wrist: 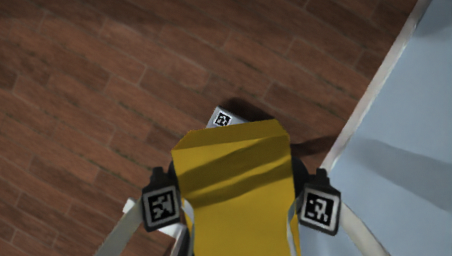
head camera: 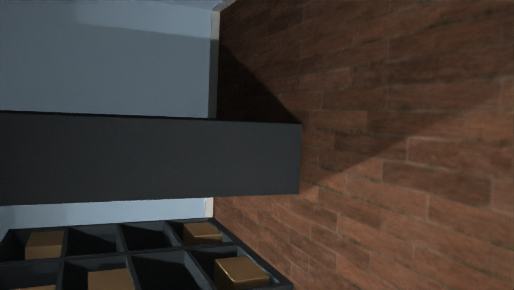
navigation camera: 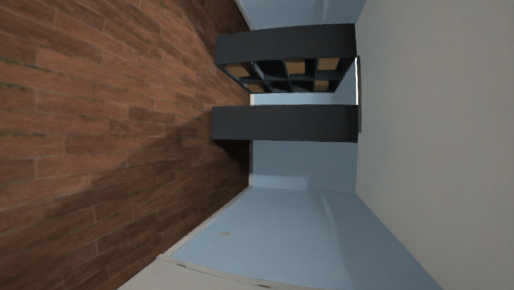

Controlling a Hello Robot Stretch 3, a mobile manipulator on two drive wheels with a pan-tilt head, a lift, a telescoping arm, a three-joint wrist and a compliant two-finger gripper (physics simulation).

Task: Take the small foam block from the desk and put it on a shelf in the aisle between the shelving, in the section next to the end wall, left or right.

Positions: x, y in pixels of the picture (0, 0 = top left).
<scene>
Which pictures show the yellow foam block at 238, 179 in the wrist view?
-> The wrist view only.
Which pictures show my gripper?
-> The wrist view only.
</scene>
